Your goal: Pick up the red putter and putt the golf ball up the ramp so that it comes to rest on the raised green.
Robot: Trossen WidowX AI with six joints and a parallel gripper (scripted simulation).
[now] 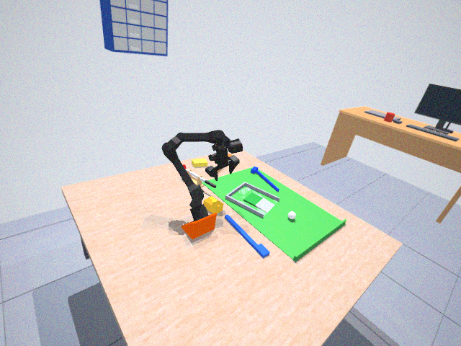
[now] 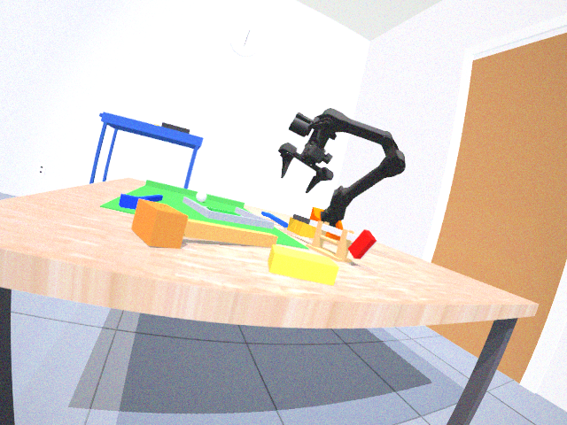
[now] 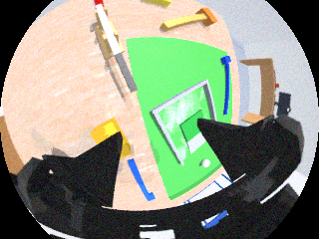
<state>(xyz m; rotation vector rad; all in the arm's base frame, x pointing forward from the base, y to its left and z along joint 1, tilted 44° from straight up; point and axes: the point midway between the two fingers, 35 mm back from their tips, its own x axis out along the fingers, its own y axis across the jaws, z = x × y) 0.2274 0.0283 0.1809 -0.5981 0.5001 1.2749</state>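
Now: the wooden rack 210 mm to the left of my gripper tip, 110 mm below it and 50 mm behind it. Also, from my gripper tip: yellow block: 130 mm below, 90 mm behind, 50 mm to the right; then green mat: 250 mm ahead, 160 mm to the right, 150 mm below; then white golf ball: 330 mm to the right, 240 mm ahead, 120 mm below.
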